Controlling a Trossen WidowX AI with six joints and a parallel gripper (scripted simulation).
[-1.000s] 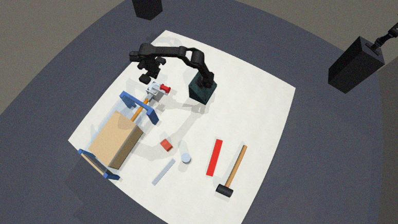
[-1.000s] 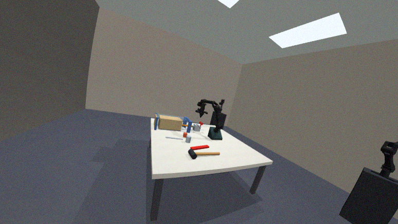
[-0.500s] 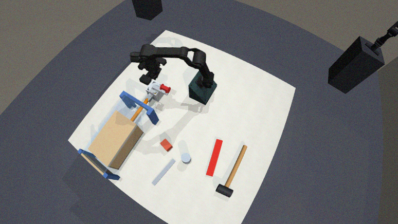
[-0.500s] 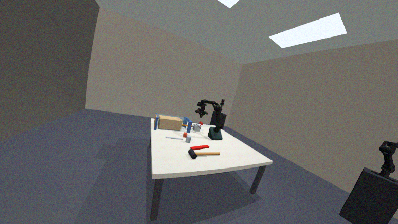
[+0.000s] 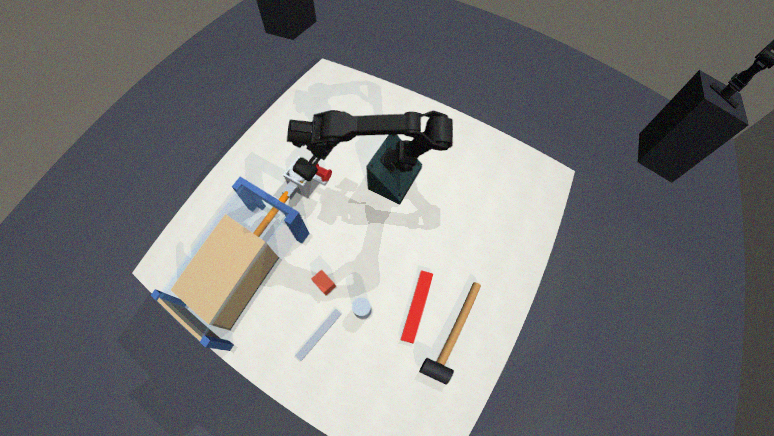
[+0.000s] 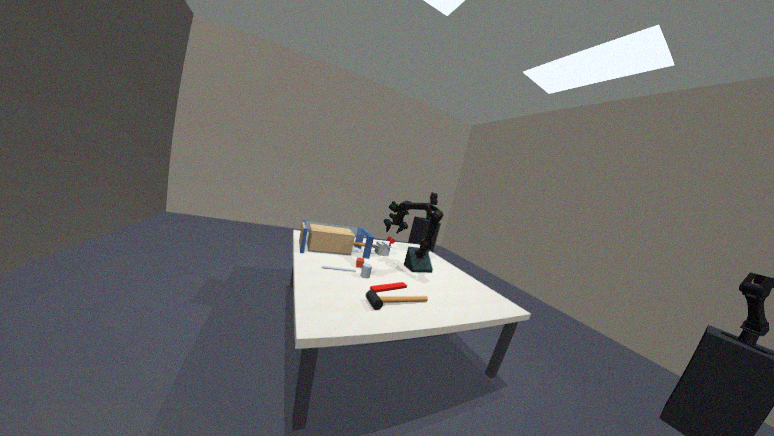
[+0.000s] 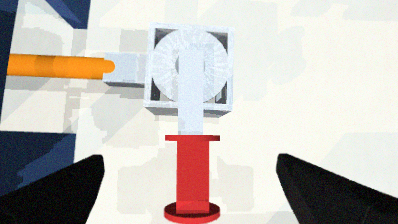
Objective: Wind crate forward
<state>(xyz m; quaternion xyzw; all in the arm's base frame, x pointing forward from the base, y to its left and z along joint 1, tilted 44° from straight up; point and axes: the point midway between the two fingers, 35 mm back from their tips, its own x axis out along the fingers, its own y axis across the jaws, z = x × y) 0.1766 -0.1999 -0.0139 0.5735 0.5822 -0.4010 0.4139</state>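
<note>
Now: gripper tip 10 mm to the right of the red knob and 70 mm above it. From my gripper tip the other things lie so: grey winch: 20 mm behind, 90 mm to the right, 170 mm below; then blue frame post: 160 mm ahead, 90 mm to the right, 100 mm below; then winch handle: 20 mm to the right, 100 mm below.
</note>
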